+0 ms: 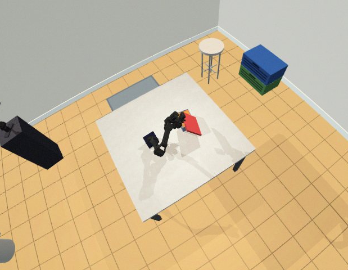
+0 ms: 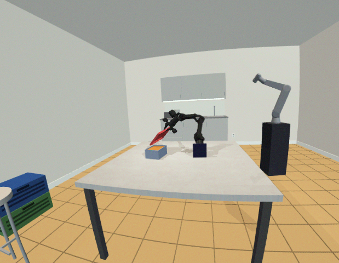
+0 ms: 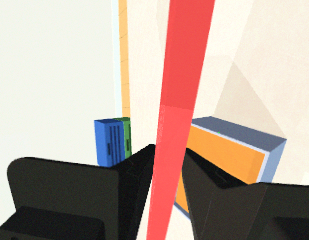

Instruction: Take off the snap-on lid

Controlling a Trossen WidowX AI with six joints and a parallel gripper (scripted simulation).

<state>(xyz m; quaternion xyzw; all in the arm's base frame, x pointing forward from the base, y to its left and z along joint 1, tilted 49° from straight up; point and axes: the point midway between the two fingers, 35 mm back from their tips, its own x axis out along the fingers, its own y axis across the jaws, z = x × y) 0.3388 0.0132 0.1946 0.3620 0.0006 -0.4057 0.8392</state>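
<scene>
Right now my gripper tip is 5 cm short of the lid, 3 cm to the left of it and 6 cm above it. The rest, counted from my gripper tip: storage box: 8 cm ahead, 11 cm to the left, 19 cm below.
</scene>
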